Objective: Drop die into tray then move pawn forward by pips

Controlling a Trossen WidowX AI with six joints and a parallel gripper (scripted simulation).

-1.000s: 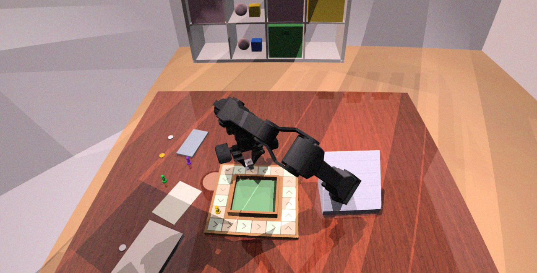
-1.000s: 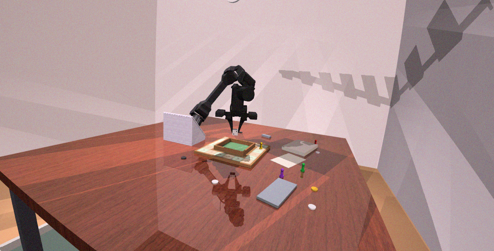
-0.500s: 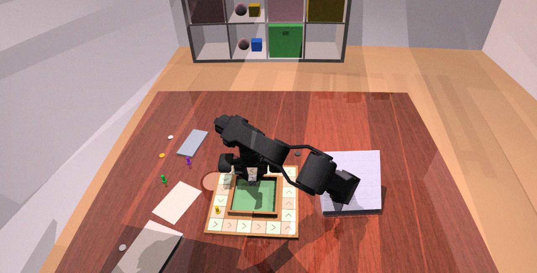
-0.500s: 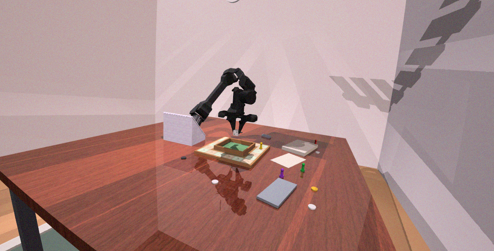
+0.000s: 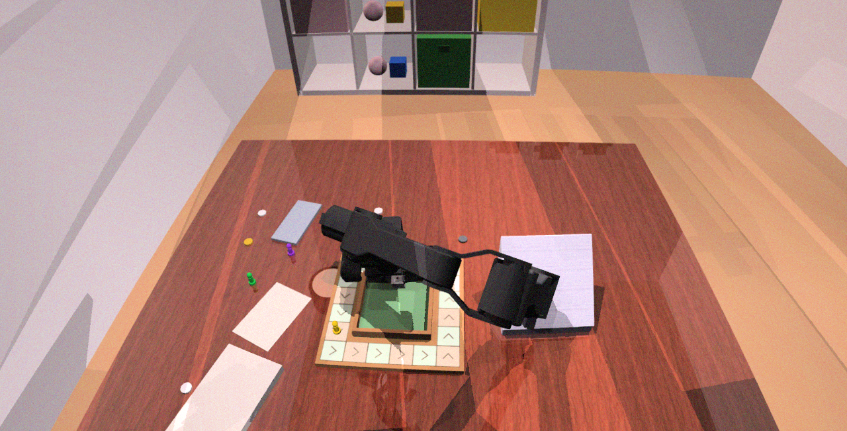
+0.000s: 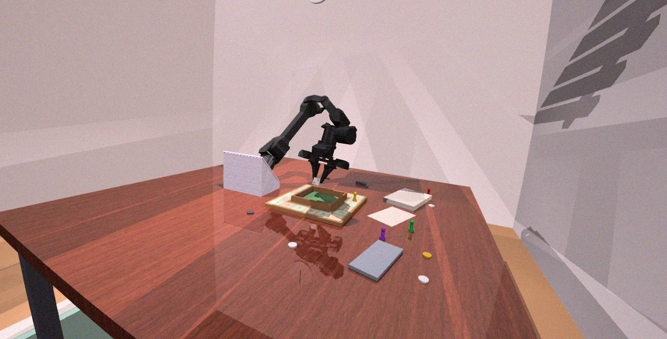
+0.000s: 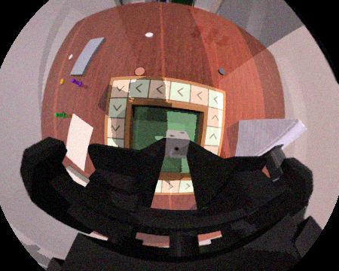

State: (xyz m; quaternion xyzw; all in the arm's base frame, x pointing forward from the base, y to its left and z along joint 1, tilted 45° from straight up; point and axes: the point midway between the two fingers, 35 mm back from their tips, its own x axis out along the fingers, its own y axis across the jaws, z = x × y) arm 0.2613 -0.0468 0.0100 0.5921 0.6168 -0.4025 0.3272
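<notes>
Right now my gripper tip is 13 cm short of the yellow pawn, 7 cm to the right of it and 5 cm above it. Also, from my gripper tip: purple pawn (27 cm ahead, 16 cm to the right, 7 cm below); white die (right at my gripper tip); green tray (1 cm ahead, 1 cm to the left, 7 cm below).
</notes>
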